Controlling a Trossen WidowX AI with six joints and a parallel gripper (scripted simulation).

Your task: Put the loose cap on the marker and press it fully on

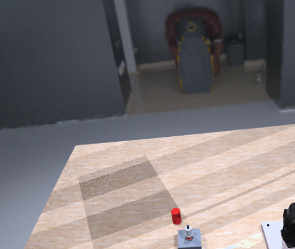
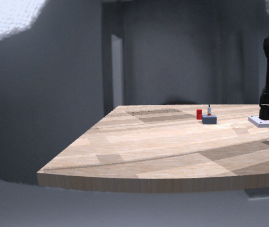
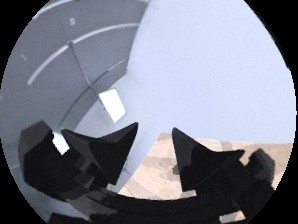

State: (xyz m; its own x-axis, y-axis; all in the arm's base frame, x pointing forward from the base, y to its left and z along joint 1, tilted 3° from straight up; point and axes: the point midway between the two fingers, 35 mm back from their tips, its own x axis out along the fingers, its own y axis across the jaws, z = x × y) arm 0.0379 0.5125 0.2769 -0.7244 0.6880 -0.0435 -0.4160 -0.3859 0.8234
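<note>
The red cap is 680 mm to the right of my gripper tip, 330 mm ahead of it and 270 mm below it. From my gripper tip the other things lie so: holder block (580 mm to the right, 300 mm ahead, 270 mm below).
</note>
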